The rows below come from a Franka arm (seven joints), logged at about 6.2 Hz.
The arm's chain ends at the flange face. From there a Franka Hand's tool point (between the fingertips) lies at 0.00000 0.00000 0.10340 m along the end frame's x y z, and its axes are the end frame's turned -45 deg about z.
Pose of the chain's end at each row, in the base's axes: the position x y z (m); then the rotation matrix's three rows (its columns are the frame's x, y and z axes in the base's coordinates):
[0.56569 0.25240 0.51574], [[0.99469 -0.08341 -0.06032], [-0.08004 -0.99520 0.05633], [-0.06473 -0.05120 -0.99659]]
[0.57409 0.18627 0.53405], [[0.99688 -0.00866 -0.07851], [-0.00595 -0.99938 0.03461], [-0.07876 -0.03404 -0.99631]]
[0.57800 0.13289 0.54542], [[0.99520 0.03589 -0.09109], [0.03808 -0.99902 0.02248], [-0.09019 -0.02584 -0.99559]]
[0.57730 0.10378 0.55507], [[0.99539 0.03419 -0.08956], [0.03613 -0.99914 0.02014], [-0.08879 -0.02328 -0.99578]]
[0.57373 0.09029 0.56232], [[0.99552 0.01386 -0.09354], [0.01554 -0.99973 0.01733], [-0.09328 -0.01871 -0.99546]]
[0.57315 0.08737 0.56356], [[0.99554 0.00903 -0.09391], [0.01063 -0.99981 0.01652], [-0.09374 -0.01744 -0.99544]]
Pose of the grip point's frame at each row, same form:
[0.55945 0.25822 0.41269], [[0.76233 0.64437 -0.06032], [0.64712 -0.76031 0.05633], [-0.00957 -0.08197 -0.99659]]
[0.56597 0.18985 0.43103], [[0.71102 0.69878 -0.07851], [0.70246 -0.71088 0.03461], [-0.03162 -0.07976 -0.99631]]
[0.56858 0.13521 0.44248], [[0.67833 0.72909 -0.09109], [0.73334 -0.67949 0.02248], [-0.04550 -0.08205 -0.99559]]
[0.56804 0.10586 0.45211], [[0.67967 0.72802 -0.08956], [0.73205 -0.68095 0.02014], [-0.04632 -0.07925 -0.99578]]
[0.56406 0.09208 0.45939], [[0.69414 0.71374 -0.09354], [0.71790 -0.69593 0.01733], [-0.05273 -0.07919 -0.99546]]
[0.56344 0.08908 0.46063], [[0.69757 0.71034 -0.09391], [0.71449 -0.69946 0.01652], [-0.05395 -0.07862 -0.99544]]

